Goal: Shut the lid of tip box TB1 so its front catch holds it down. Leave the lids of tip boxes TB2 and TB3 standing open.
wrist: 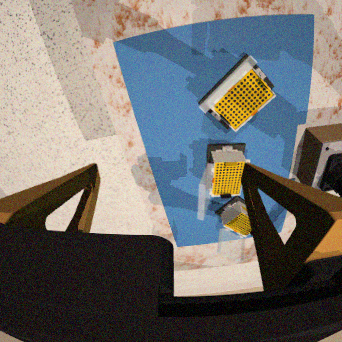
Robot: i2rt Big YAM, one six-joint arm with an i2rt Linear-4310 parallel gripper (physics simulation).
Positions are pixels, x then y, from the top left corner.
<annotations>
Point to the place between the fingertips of the gripper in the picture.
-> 170,170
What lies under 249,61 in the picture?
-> A clear lid.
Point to a clear lid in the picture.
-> At 229,244
</annotations>
